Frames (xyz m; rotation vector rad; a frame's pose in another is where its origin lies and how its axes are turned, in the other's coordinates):
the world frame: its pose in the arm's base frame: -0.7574 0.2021 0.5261 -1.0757 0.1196 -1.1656
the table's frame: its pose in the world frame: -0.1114 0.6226 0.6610 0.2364 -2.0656 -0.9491
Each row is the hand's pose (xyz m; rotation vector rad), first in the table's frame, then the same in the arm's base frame.
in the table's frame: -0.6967 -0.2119 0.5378 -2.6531 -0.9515 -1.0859
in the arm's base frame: -0.1256 0.2005 -0.3795 -0.1255 0.5103 1.2425
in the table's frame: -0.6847 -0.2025 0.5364 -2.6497 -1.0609 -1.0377
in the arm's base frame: -0.1194 0.2134 -0.3742 -0.1006 0.4844 1.1709
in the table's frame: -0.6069 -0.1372 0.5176 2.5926 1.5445 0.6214
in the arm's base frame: -0.0732 0.2952 -0.3313 0.0464 0.2274 0.8276
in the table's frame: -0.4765 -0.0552 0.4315 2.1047 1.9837 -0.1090
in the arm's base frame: -0.0119 0.4048 -0.2072 0.3022 -0.1196 0.3038
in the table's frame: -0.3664 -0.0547 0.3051 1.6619 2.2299 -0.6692
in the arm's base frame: -0.0159 0.4577 -0.0482 0.5580 -0.3181 -0.1117
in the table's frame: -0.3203 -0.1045 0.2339 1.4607 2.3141 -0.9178
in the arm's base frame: -0.0618 0.4584 0.0388 0.6923 -0.3798 -0.2889
